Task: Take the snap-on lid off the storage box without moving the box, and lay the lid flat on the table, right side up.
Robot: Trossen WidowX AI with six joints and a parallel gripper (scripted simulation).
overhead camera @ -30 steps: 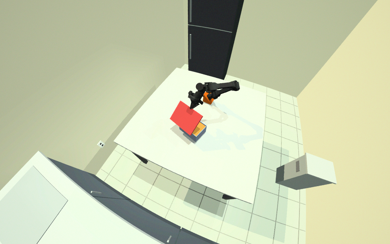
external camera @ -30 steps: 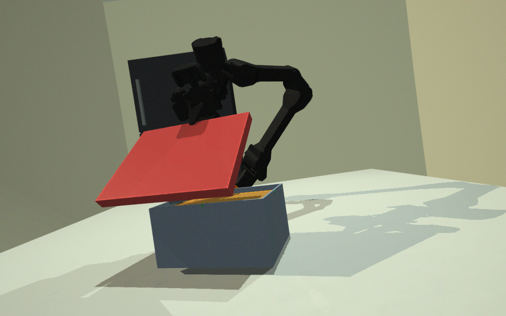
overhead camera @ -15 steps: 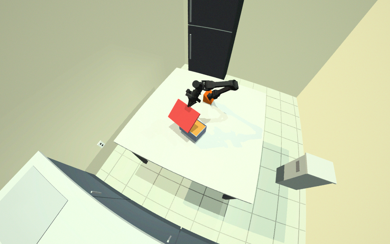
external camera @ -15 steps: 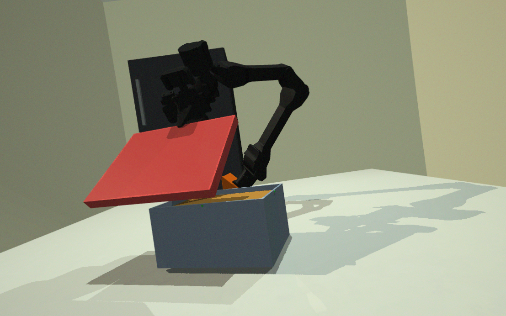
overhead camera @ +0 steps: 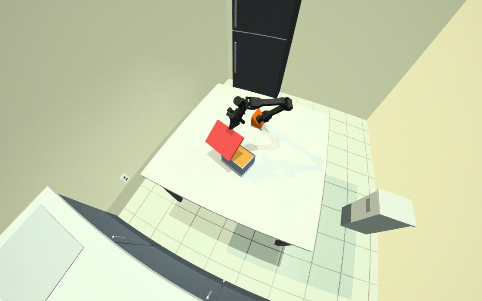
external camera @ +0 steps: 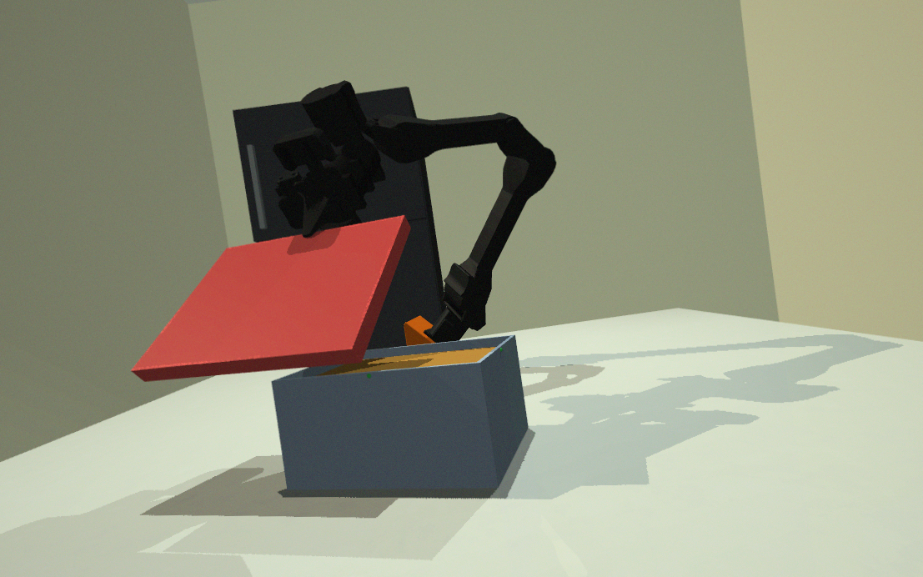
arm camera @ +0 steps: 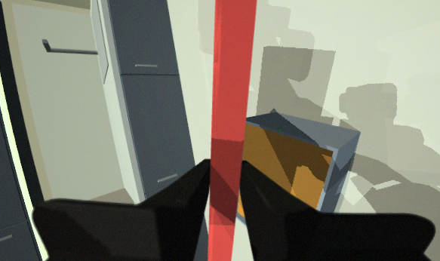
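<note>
The red lid lies 60 mm ahead of my gripper tip, 10 mm to the right of it and 50 mm below it. Also, from my gripper tip: grey-blue storage box 60 mm ahead, 110 mm to the left, 180 mm below.
</note>
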